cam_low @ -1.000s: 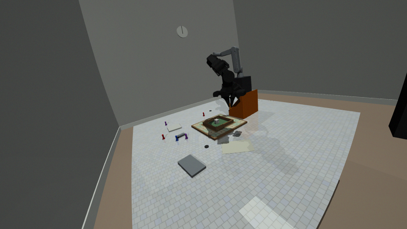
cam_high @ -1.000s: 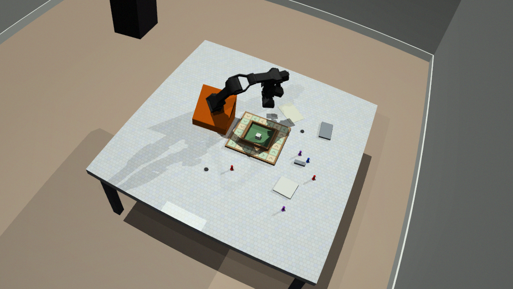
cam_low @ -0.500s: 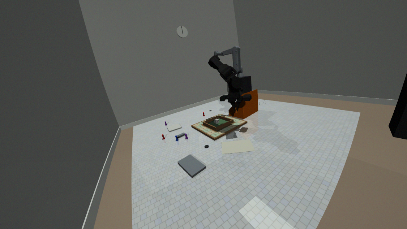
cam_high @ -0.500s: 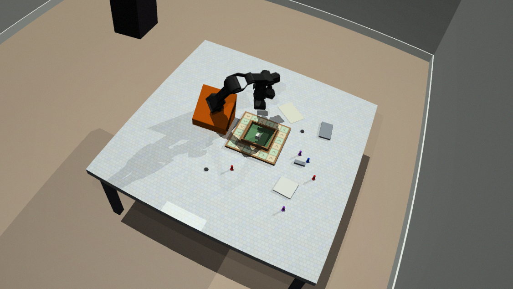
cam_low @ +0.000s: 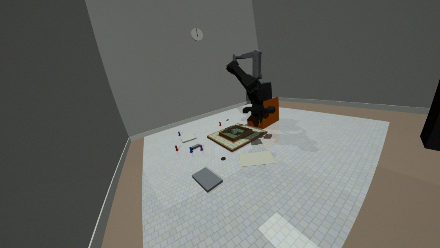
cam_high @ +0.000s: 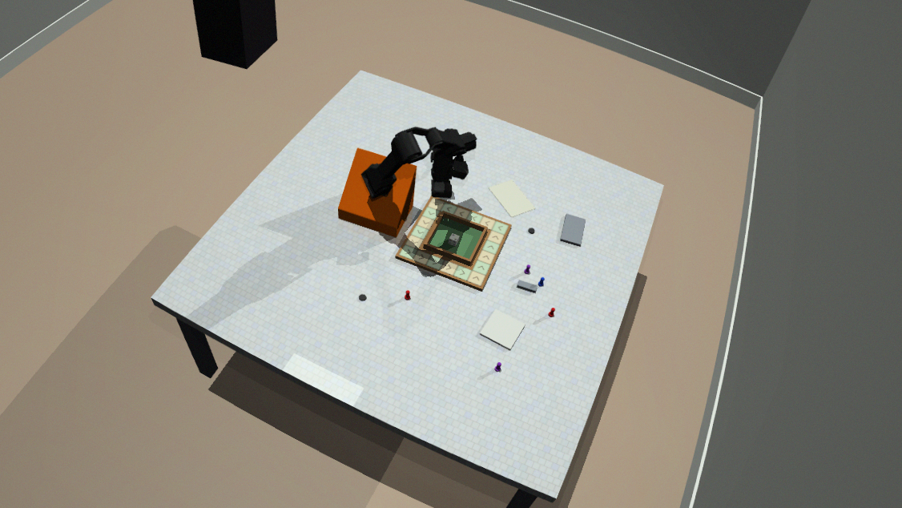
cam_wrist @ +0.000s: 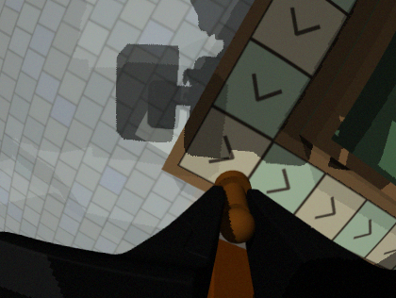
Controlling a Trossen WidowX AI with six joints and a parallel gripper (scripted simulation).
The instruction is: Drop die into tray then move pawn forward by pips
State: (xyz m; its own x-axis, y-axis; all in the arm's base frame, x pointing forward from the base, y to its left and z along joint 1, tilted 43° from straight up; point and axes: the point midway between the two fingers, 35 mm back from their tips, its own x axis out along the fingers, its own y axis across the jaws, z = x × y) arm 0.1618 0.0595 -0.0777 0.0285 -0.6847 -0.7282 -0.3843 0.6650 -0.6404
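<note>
Right now the orange pawn is 10 mm above my gripper tip. Also, from my gripper tip: green dice tray: 110 mm ahead, 110 mm to the right, 60 mm below; die: 110 mm ahead, 130 mm to the right, 40 mm below; small grey block: 370 mm ahead, 190 mm to the right, 60 mm below.
</note>
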